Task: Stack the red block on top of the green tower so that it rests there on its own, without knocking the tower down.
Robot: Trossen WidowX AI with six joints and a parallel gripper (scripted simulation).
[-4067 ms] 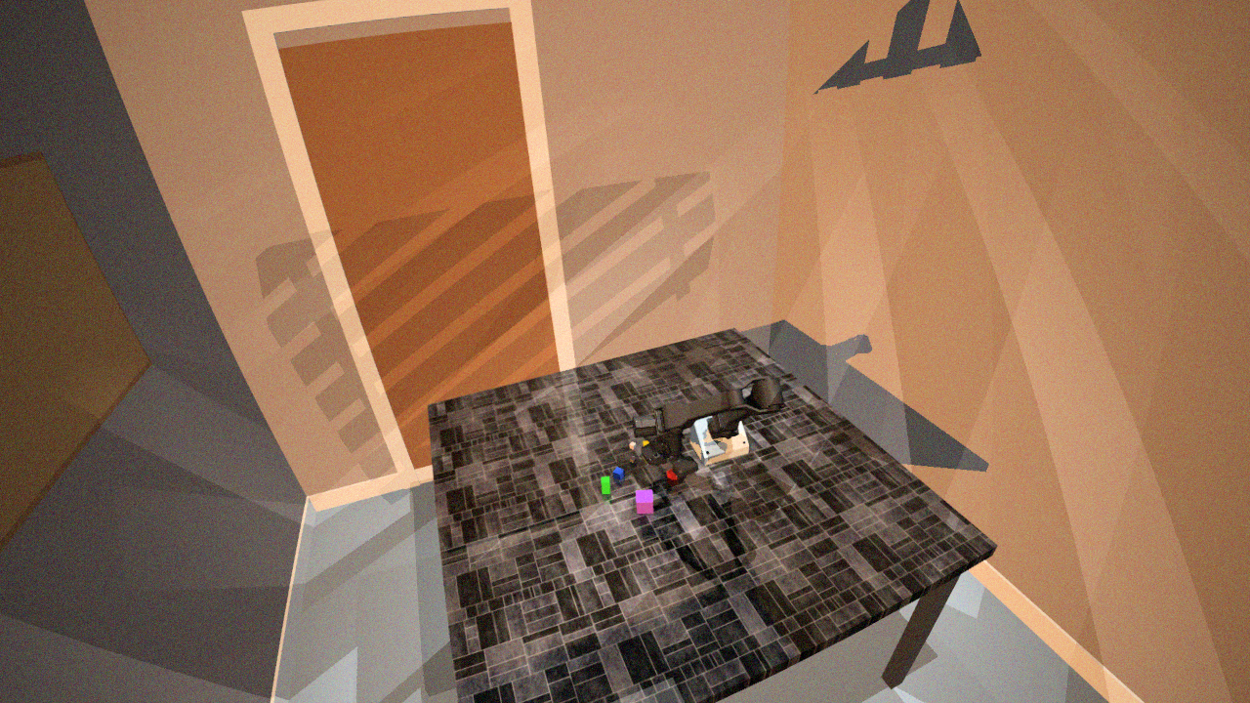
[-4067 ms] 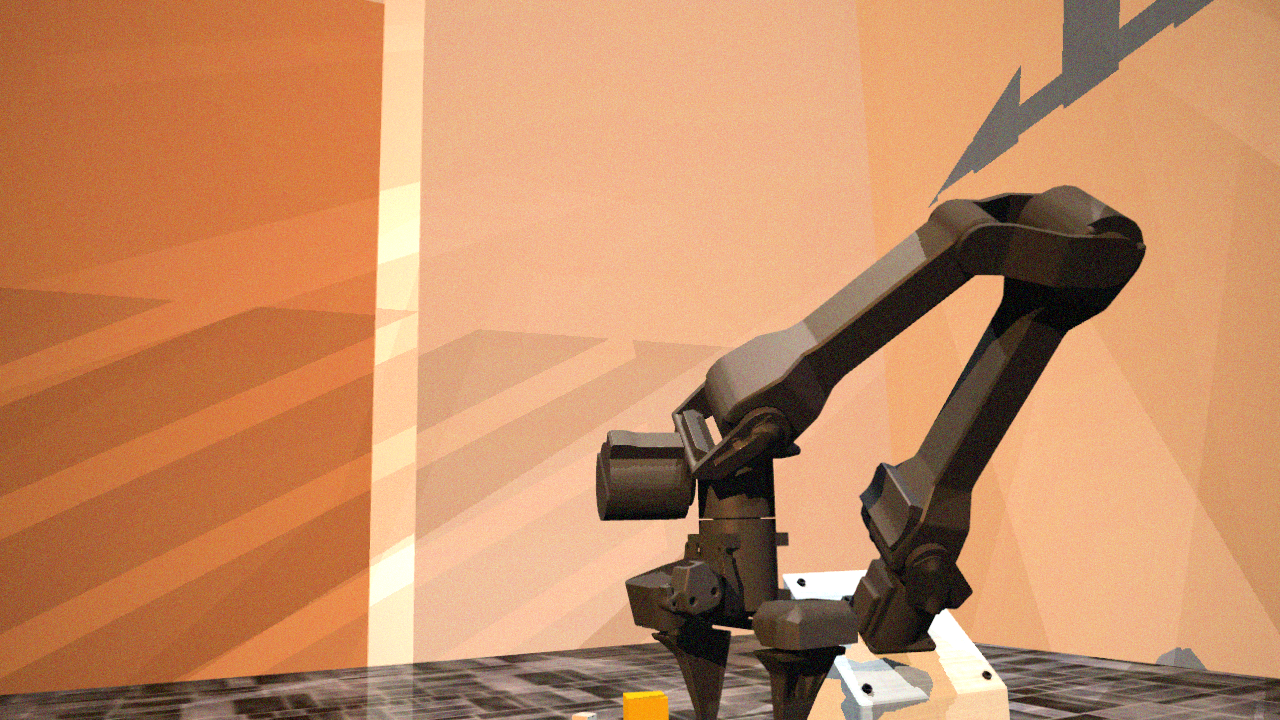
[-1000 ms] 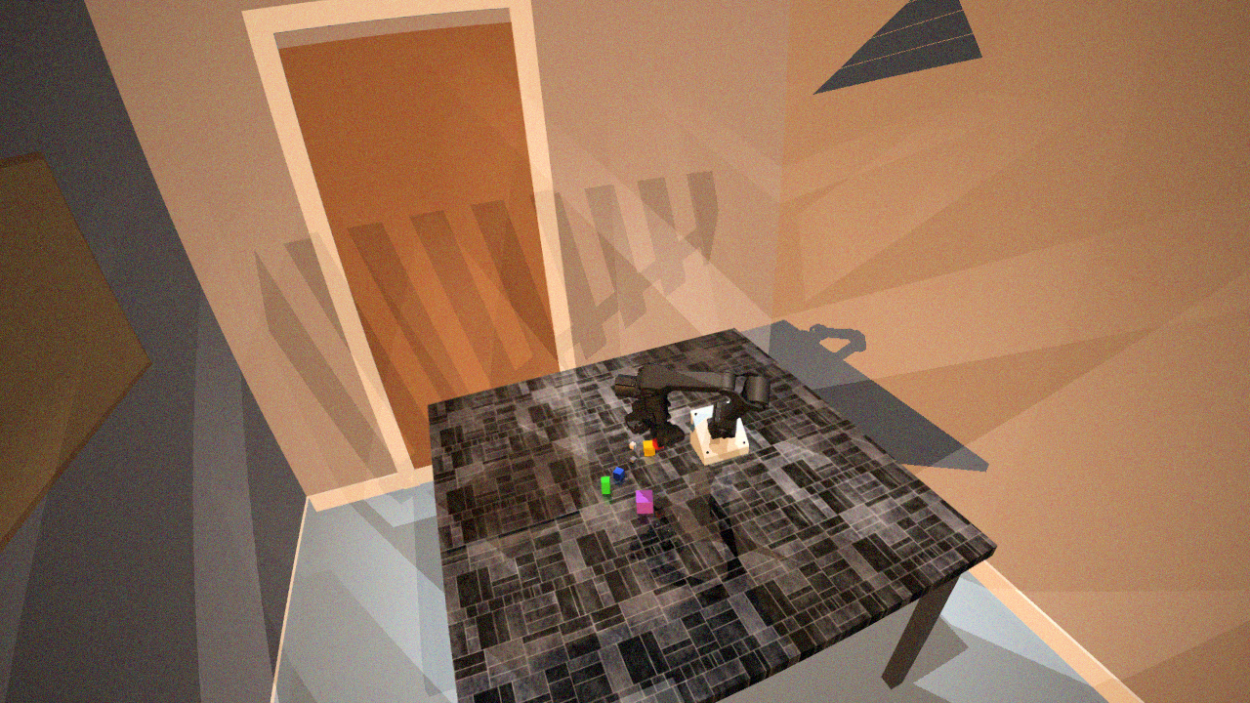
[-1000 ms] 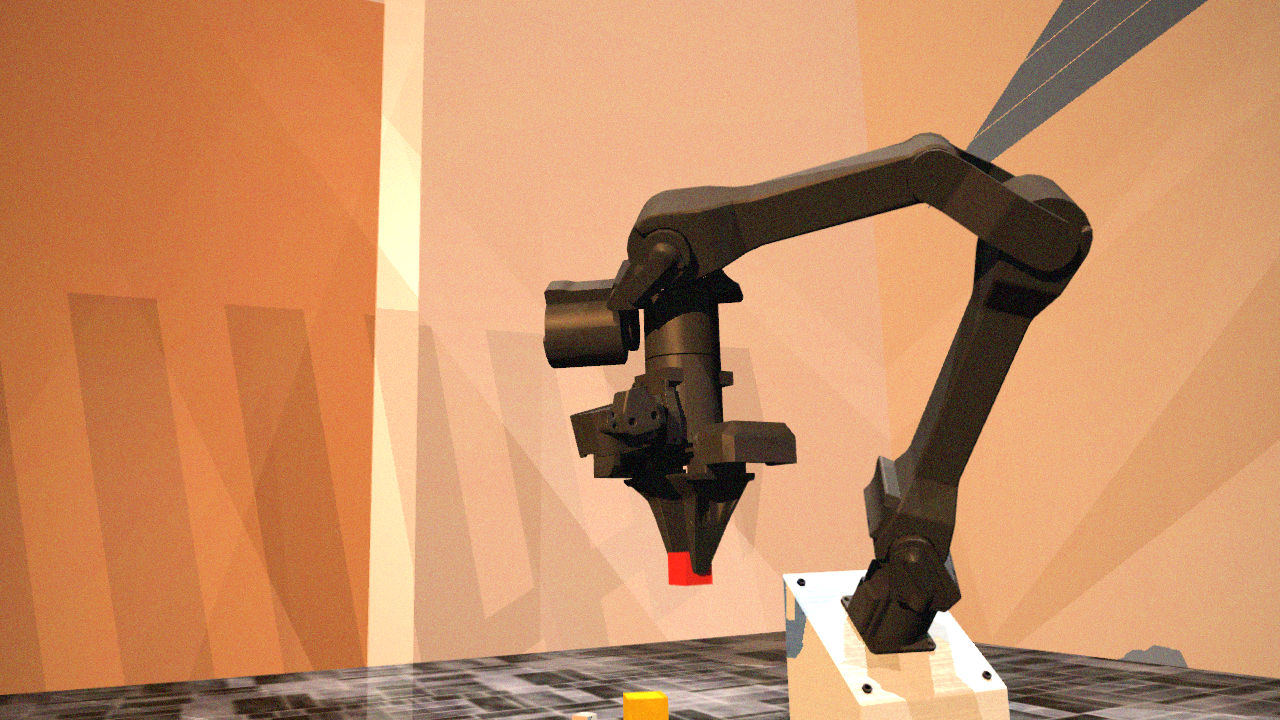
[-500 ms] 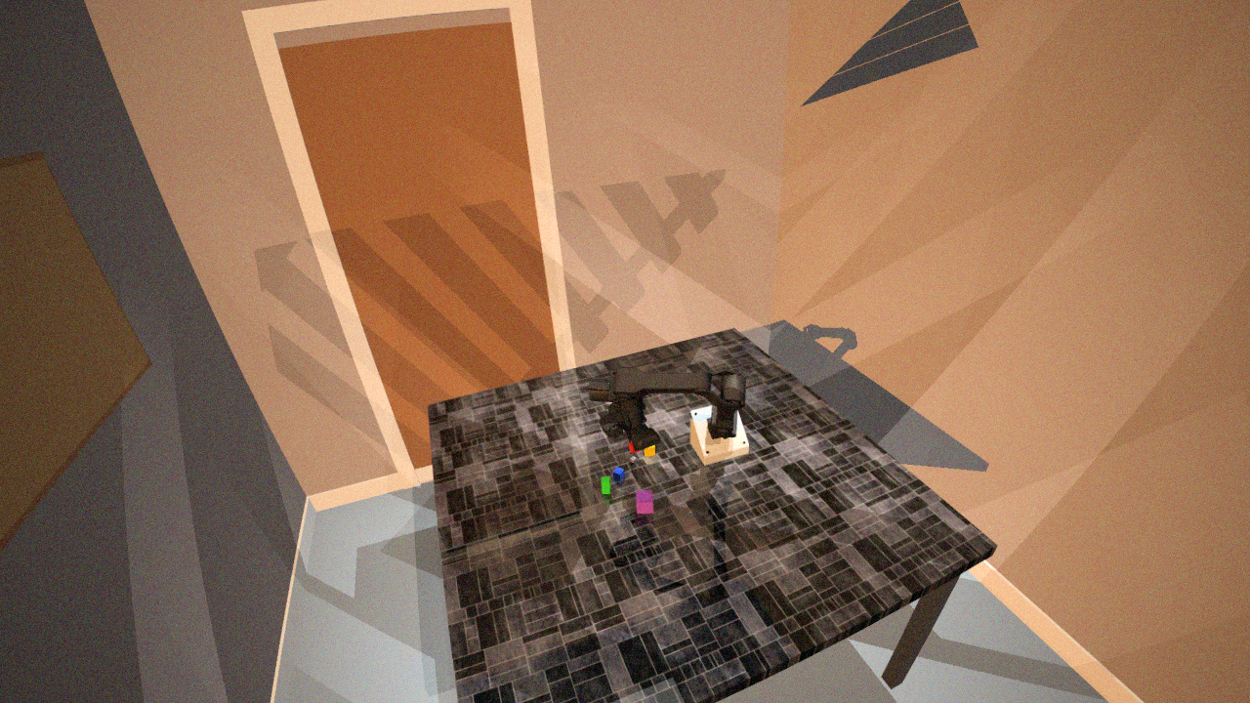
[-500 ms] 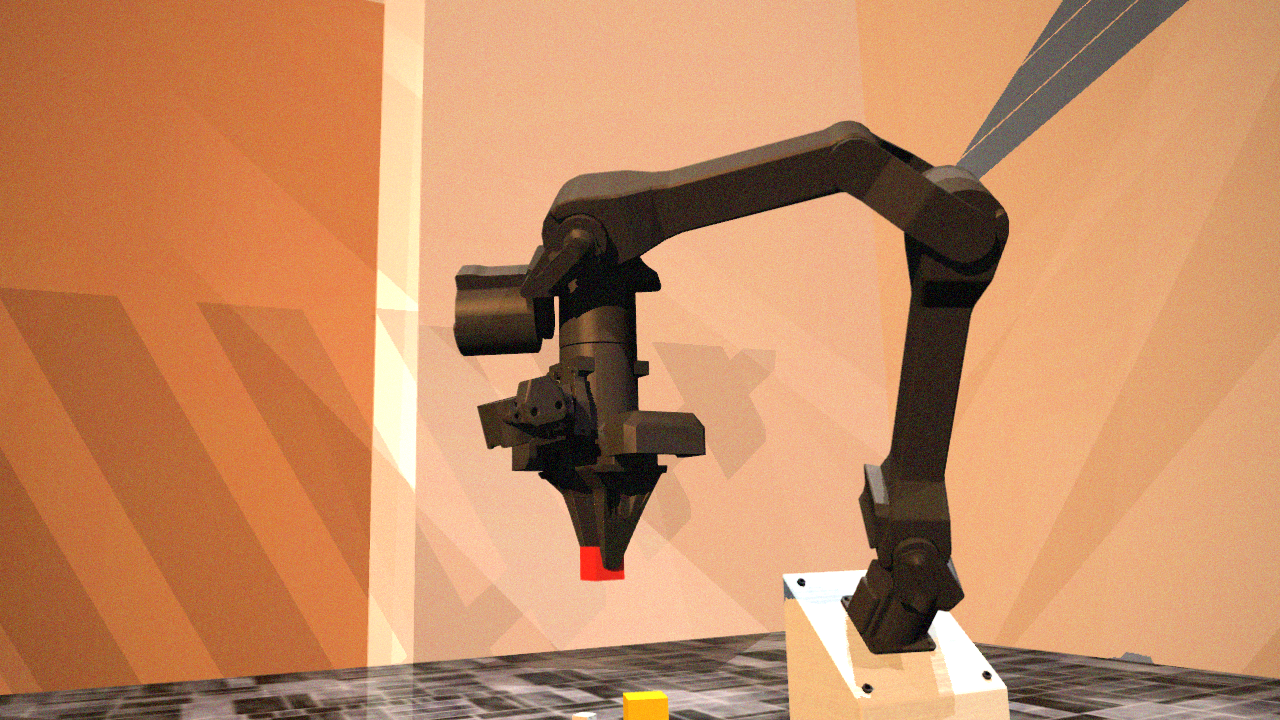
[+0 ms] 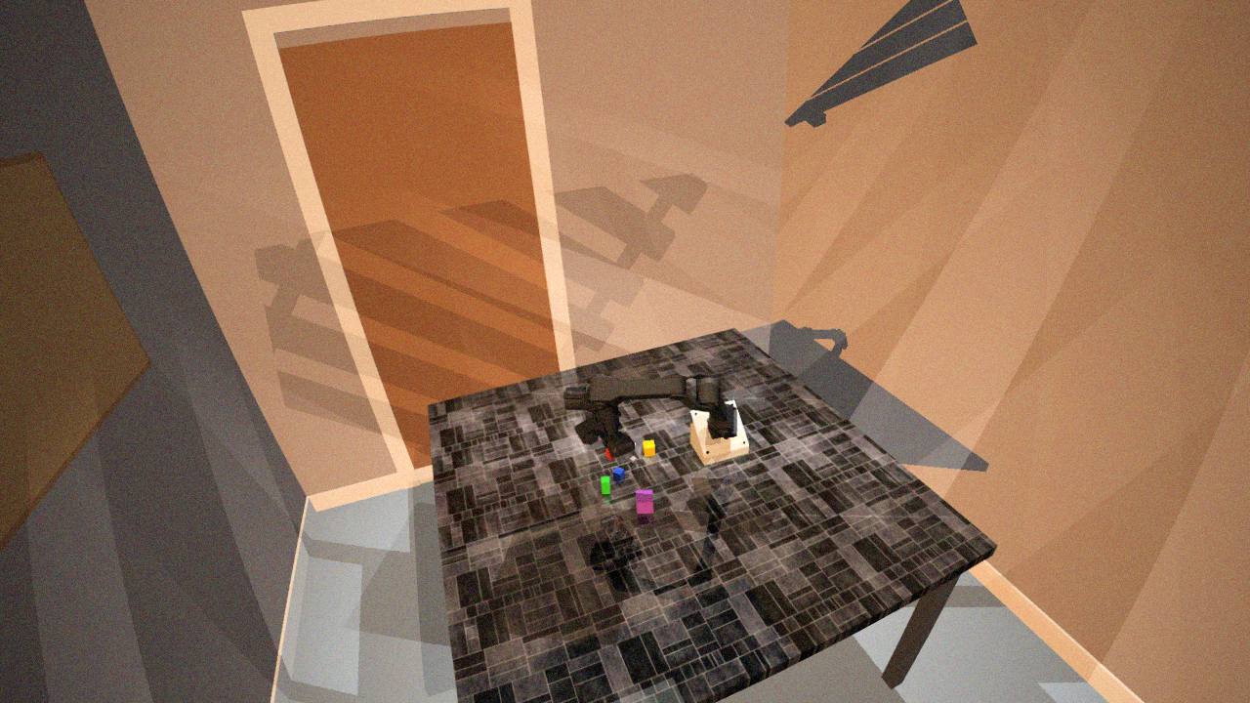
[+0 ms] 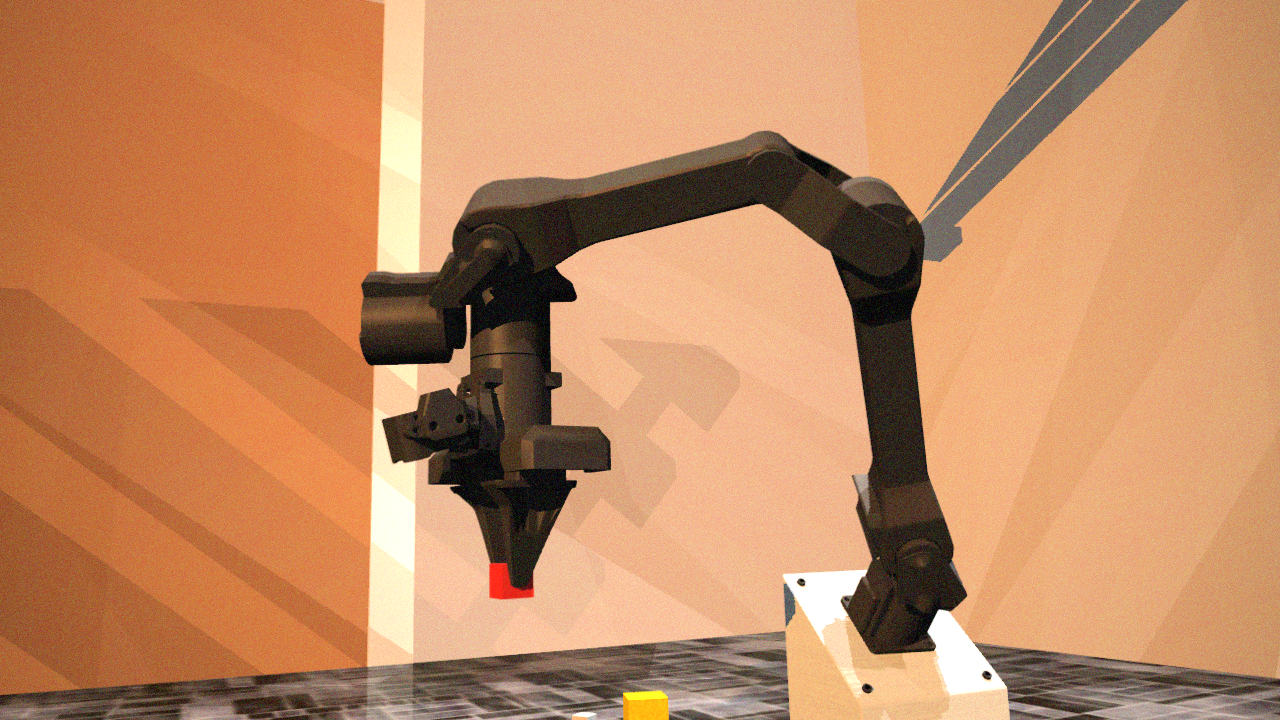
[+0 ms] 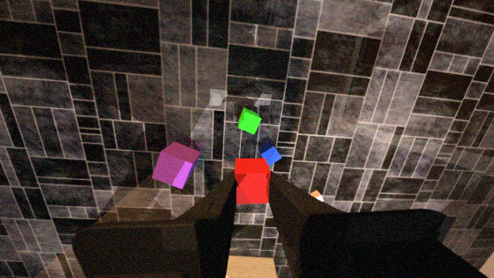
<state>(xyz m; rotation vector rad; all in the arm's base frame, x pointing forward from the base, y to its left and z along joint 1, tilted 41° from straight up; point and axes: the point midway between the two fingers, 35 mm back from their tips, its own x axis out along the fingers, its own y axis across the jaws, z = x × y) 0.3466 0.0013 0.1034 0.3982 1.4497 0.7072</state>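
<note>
The blue block lies 2 cm behind my gripper tip, 5 cm to the right of it and 12 cm below it. Also, from my gripper tip: yellow block (14 cm behind, 12 cm to the right, 12 cm below); red block (right at my gripper tip); magenta block (6 cm behind, 9 cm to the left, 11 cm below).
</note>
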